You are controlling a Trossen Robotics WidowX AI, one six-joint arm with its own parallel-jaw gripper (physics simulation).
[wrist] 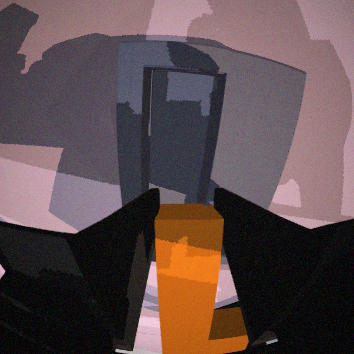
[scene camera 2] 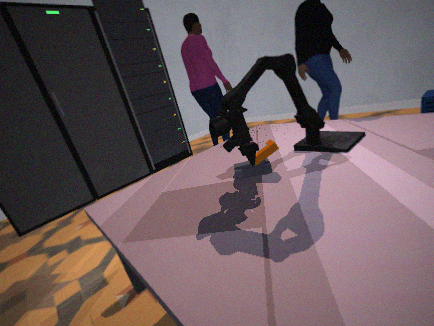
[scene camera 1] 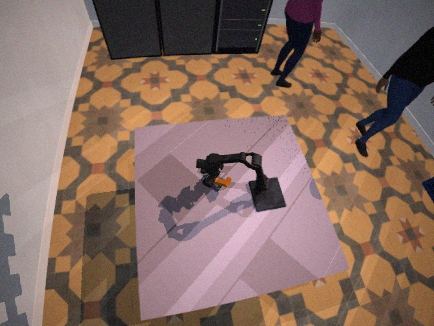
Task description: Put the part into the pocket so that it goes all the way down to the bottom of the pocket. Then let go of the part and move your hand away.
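Places are measured from the arm's base along level axes (x right, y ahead, z up), in centimetres.
Pixels of known places: gripper, fingertip midpoint: (wrist: pixel 186 195) (scene camera 2: pixel 252 164) (scene camera 1: pixel 213 180); arm's base, origin of the base link: (scene camera 2: pixel 312 140) (scene camera 1: pixel 260 187).
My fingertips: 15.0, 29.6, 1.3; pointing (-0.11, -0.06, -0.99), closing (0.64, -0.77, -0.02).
Note:
Ahead of a thing's pixels: the offset from my fingertips to its middle, as dx, dy, dz. Level surfaces: height alone.
The orange L-shaped part @[-3.1, -4.6, +3.1] (scene camera 1: pixel 223 182) (scene camera 2: pixel 267 151) (wrist: pixel 189 270) is held between the fingers of my gripper (scene camera 2: pixel 253 161) (wrist: pixel 186 195). It slants, with its far end raised toward the arm's base in scene camera 2. The grey block with the pocket @[+0.9, -0.4, -1.8] (scene camera 2: pixel 243 171) (wrist: pixel 260 117) stands on the table, right under the fingertips. In the wrist view its long rectangular opening lies ahead of the part's near end, and the fingers and part cover the block's lower edge. The part's end is close to the block; whether they touch is hidden. In scene camera 1 the arm hides most of the block.
The arm's dark base plate (scene camera 1: pixel 270 197) (scene camera 2: pixel 340 141) stands on the pink table @[dz -3.7] (scene camera 1: pixel 200 285) (scene camera 2: pixel 350 260). The arm's shadow falls across the block and table. Black cabinets (scene camera 1: pixel 131 27) (scene camera 2: pixel 55 110) and two people stand beyond the table.

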